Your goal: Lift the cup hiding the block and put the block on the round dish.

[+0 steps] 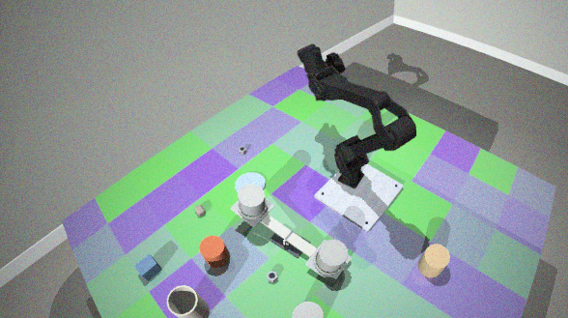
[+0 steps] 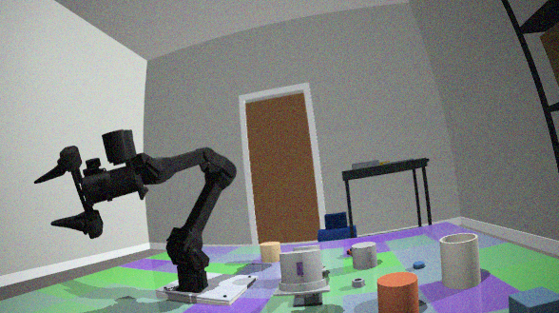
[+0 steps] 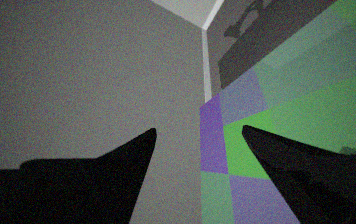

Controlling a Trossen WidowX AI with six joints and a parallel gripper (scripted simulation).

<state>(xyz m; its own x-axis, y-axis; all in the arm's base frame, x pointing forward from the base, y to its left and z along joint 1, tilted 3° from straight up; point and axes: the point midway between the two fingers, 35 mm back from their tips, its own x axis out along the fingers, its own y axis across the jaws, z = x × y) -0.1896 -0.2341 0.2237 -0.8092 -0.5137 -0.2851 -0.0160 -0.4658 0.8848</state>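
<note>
My gripper tip is now 500 mm short of the pale teal block, 340 mm to the right of it and 200 mm above it. From my gripper tip the other things lie so: orange cylinder 670 mm ahead, 80 mm to the left, 210 mm below; pale blue round dish 390 mm ahead, 20 mm to the right, 240 mm below; grey cup 490 mm ahead, 70 mm to the left, 130 mm below.
</note>
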